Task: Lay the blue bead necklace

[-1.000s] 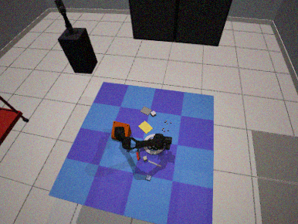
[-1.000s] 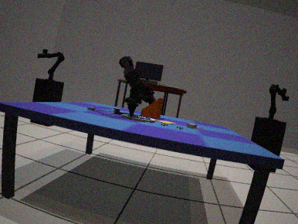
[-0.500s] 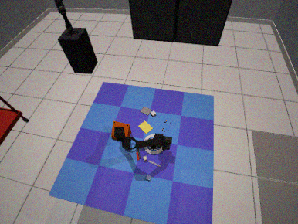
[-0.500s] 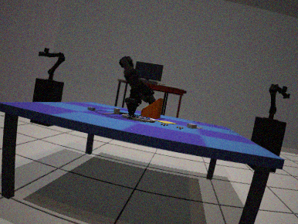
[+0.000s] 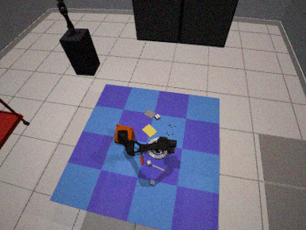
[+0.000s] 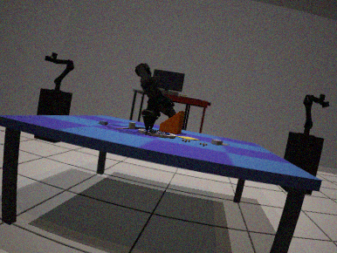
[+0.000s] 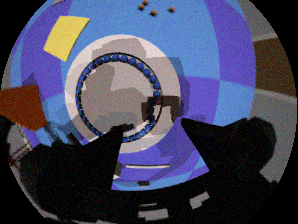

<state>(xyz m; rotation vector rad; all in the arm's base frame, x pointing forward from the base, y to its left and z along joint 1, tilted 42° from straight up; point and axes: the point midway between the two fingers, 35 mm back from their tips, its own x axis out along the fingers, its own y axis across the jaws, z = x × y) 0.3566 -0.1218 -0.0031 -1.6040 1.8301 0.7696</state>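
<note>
Right now my gripper tip is 5 cm past the round white bead board, 4 cm to the right of it and 1 cm above it. Round my gripper tip: red-handled tool (18 cm behind, 8 cm to the right, 2 cm below); then yellow card (16 cm behind, 20 cm to the left, 2 cm below); then thin pale stick (2 cm behind, 14 cm to the right, 2 cm below).
</note>
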